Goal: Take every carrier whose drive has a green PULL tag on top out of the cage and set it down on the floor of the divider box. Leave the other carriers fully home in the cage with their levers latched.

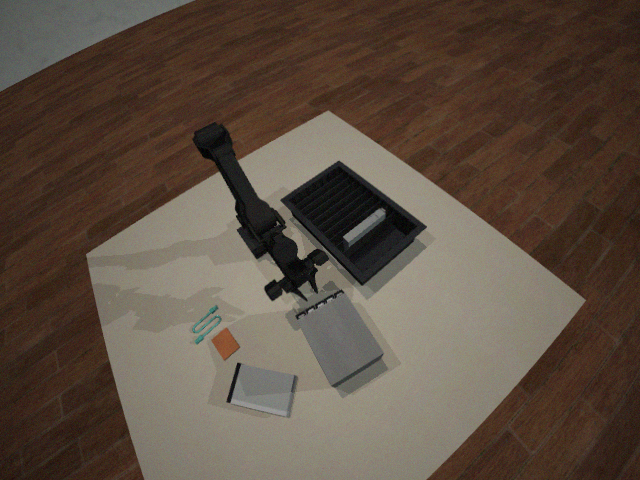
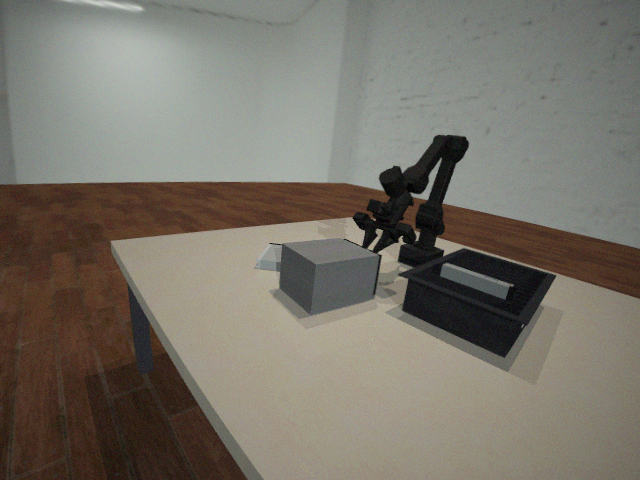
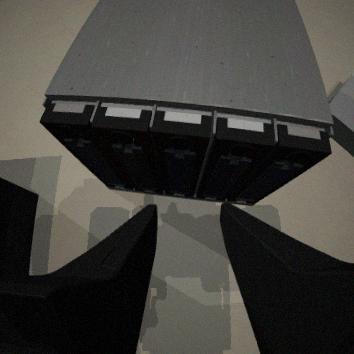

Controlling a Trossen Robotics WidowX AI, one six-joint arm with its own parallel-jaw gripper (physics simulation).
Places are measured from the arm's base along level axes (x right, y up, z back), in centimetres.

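Pixels of known places: gripper, fingertip midpoint: (image 1: 312,296) (image 3: 188,211); arm's base, link origin: (image 2: 425,247).
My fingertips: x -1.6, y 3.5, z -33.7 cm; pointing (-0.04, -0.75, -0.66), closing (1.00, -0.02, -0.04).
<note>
For each thing: its middle in the pictures, then the offset to it from my fingertips. "spot": a spot on its surface instead.
- grey cage, body centre: (image 3: 191,84) (image 2: 329,275) (image 1: 338,339) dx +0.5, dy -4.6, dz -12.8 cm
- table with several dark carrier fronts, body centre: (image 3: 190,84) dx +0.3, dy -3.2, dz -11.5 cm
- black divider box, body centre: (image 2: 480,296) (image 1: 349,222) dx -25.9, dy -6.4, dz +16.9 cm
- long pale bar, surface spot: (image 2: 473,279) (image 1: 367,228) spot: dx -26.2, dy +0.5, dz +7.7 cm
- orange square, surface spot: (image 1: 225,343) spot: dx +29.1, dy -9.0, dz +6.8 cm
- teal cable, surface spot: (image 1: 199,339) spot: dx +35.8, dy -8.6, dz +12.7 cm
The grey cage (image 1: 341,341) (image 2: 336,279) (image 3: 185,55) stands on the table with several dark carrier fronts (image 3: 180,155) side by side in its open face. Each front has a pale strip near its top edge. The tops of the drives are hidden inside, so no green PULL tag shows. My gripper (image 1: 311,295) (image 2: 370,249) (image 3: 188,211) is partly open and empty, in front of the carrier fronts, pointing down. The black divider box (image 1: 310,181) (image 2: 454,320) stands beside the cage. A long pale bar (image 1: 364,228) (image 2: 473,279) sits across it, beside its wide undivided part.
A flat grey, black-ended block (image 1: 263,390) (image 2: 269,256) (image 3: 345,107) lies on the table beside the cage. An orange square (image 1: 225,343) and a teal cable (image 1: 199,339) lie between it and the arm's side of the table.
</note>
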